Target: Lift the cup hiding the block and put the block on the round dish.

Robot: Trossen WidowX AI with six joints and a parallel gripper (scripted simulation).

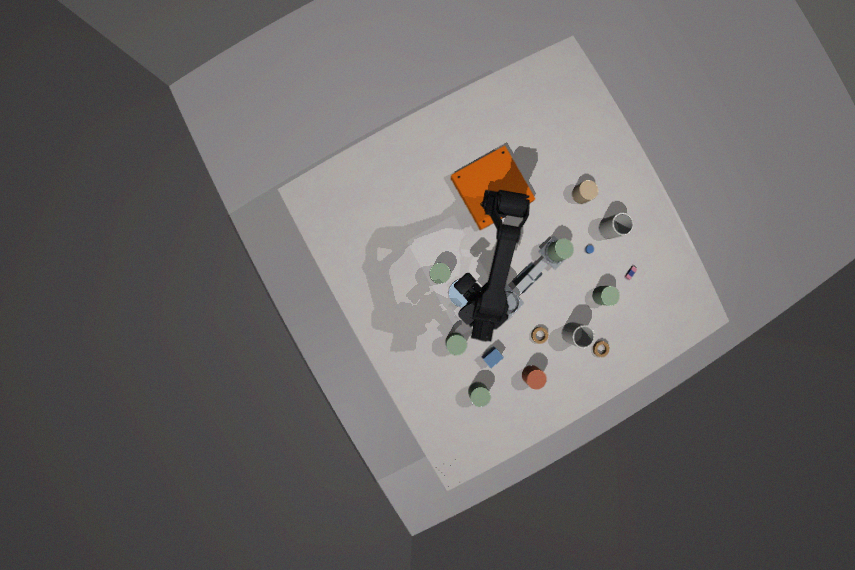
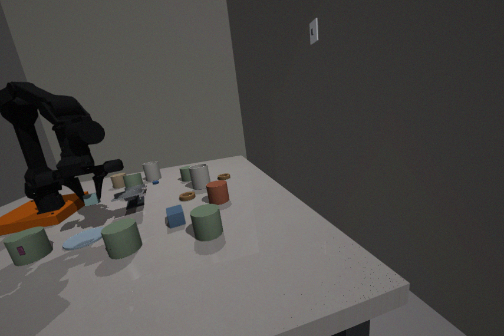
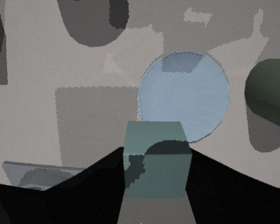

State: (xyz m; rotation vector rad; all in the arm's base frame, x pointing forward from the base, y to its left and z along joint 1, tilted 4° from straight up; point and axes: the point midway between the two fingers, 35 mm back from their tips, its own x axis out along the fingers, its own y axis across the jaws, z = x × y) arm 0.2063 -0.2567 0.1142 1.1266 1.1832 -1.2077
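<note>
Now: gripper tip 40 mm past the light blue round dish, 20 mm to the left of it and 100 mm above it. Round my gripper tip: pale teal block right at my gripper tip; red cylinder 370 mm ahead, 60 mm below; green cup 140 mm behind, 50 mm to the right, 60 mm below.
</note>
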